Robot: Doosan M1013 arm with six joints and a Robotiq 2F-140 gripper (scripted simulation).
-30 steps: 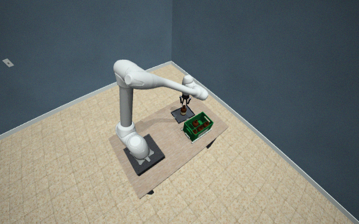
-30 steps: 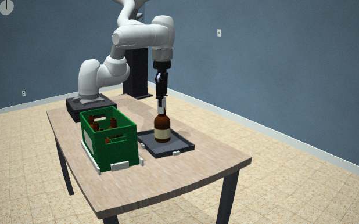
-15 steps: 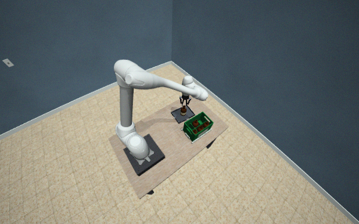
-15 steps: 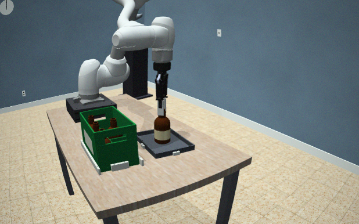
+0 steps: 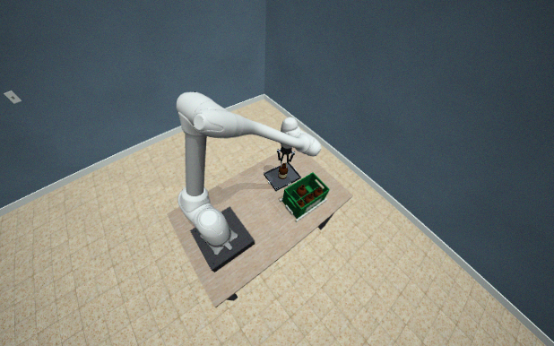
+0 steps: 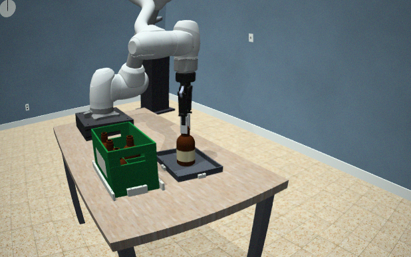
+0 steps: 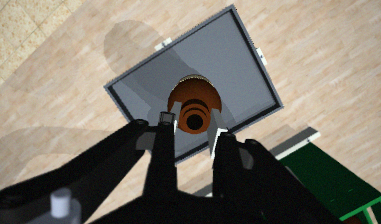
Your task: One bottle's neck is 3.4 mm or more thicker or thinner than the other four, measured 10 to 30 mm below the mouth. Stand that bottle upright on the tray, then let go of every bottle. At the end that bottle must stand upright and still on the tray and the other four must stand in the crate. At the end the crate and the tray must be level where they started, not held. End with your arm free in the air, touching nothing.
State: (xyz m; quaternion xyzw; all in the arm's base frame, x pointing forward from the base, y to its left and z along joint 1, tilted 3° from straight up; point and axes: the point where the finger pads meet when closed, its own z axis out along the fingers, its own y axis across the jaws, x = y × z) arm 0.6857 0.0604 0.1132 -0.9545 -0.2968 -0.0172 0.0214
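Now: hand 9 cm above the brown bottle. Round my hand: dark tray: 16 cm below; green crate: 27 cm to the right, 9 cm below, 6 cm behind.
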